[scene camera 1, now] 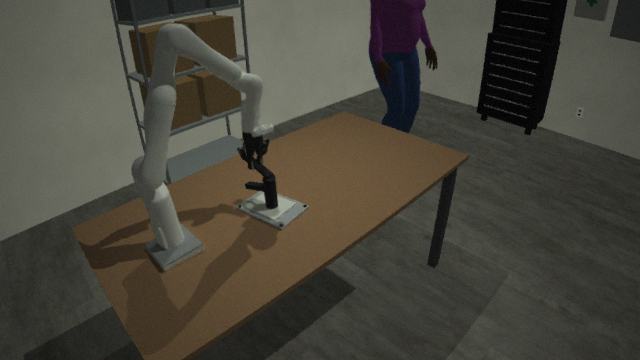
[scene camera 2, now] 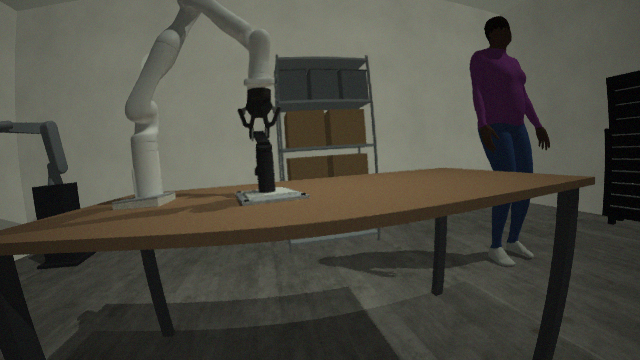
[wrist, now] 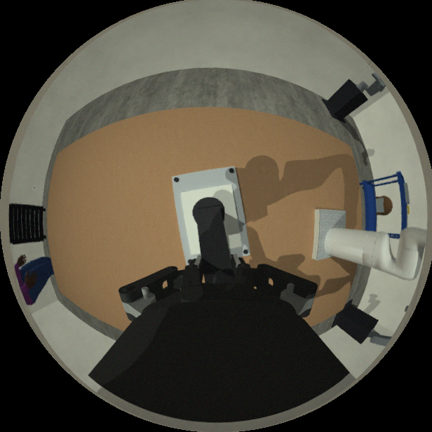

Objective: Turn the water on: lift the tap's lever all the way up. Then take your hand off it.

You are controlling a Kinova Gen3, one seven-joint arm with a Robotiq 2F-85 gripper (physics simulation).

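Places are measured from the arm's base along level axes (x ahead, y left, z up), in millimetres.
Pixels of known places: gripper, fingertip midpoint: [scene camera 1: 255,167] [scene camera 2: 259,140]; arm's base, link origin: [scene camera 1: 172,239] [scene camera 2: 150,195].
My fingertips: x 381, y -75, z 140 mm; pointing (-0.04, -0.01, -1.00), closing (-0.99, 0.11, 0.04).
Note:
For each thing: its middle in the pictures, then the offset to it from my fingertips. "pt": a spot on its surface instead. Level surfaces: height alone.
- black tap, surface spot: [scene camera 2: 265,167] [scene camera 1: 274,192] pt 88 mm right, 0 mm ahead, 81 mm down
- grey base plate, surface spot: [scene camera 1: 291,214] pt 161 mm right, 8 mm ahead, 157 mm down
- wooden table, surface height: 165 mm down
The black tap [scene camera 1: 270,195] [scene camera 2: 265,167] stands upright on a grey base plate [scene camera 1: 291,214] [wrist: 202,178], its short spout [scene camera 1: 255,186] pointing left in scene camera 1. Its lever [scene camera 1: 263,170] [scene camera 2: 260,138] [wrist: 214,242] slopes upward from the tap's top towards my gripper [scene camera 1: 255,161] [scene camera 2: 259,134] [wrist: 217,261]. The gripper points down and is partly open. Its fingers stand on either side of the lever's raised end, with no firm grip on it. The exact contact is hidden by the dark fingers.
The arm's base [scene camera 1: 187,250] [scene camera 2: 145,201] [wrist: 329,220] stands on the wooden table [scene camera 1: 350,200] [scene camera 2: 400,200] [wrist: 115,200], to the tap's left in scene camera 1. A person [scene camera 1: 397,50] [scene camera 2: 500,100] stands beyond the table. A shelf rack [scene camera 2: 325,104] stands behind.

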